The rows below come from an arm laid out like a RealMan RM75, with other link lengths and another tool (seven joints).
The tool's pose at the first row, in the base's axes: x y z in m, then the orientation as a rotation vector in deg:
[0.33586, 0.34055, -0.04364, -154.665, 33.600, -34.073]
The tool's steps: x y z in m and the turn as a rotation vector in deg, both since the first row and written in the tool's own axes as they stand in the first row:
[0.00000, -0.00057, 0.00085, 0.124, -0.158, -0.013]
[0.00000, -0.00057, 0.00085, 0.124, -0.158, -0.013]
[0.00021, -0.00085, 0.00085, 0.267, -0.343, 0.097]
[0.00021, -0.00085, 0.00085, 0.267, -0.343, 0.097]
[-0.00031, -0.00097, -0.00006, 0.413, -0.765, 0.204]
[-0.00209, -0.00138, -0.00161, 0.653, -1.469, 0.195]
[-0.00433, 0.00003, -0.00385, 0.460, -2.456, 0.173]
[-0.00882, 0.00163, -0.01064, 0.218, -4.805, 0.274]
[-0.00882, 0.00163, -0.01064, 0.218, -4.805, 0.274]
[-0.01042, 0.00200, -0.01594, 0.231, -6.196, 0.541]
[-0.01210, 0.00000, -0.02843, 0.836, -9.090, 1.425]
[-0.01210, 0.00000, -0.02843, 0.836, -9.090, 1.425]
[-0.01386, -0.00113, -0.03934, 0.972, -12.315, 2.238]
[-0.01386, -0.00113, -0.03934, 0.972, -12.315, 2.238]
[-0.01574, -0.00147, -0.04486, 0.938, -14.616, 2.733]
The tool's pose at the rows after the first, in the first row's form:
[0.33643, 0.34122, -0.04416, -154.578, 33.486, -33.875]
[0.33643, 0.34122, -0.04416, -154.578, 33.486, -33.875]
[0.33670, 0.34137, -0.04398, -154.421, 33.519, -33.611]
[0.33670, 0.34137, -0.04398, -154.421, 33.519, -33.611]
[0.33589, 0.34152, -0.04332, -154.295, 33.484, -33.021]
[0.33383, 0.34235, -0.04241, -154.169, 33.182, -32.086]
[0.33050, 0.34167, -0.04174, -154.479, 32.981, -30.702]
[0.32316, 0.34087, -0.03796, -154.904, 32.600, -27.398]
[0.32316, 0.34087, -0.03796, -154.904, 32.600, -27.398]
[0.31929, 0.34015, -0.03404, -154.889, 32.570, -25.417]
[0.31284, 0.34000, -0.02304, -154.108, 32.665, -21.334]
[0.31284, 0.34000, -0.02304, -154.108, 32.665, -21.334]
[0.30676, 0.33947, -0.01376, -153.707, 32.759, -16.756]
[0.30676, 0.33947, -0.01376, -153.707, 32.759, -16.756]
[0.30279, 0.33945, -0.00947, -153.511, 32.759, -13.496]

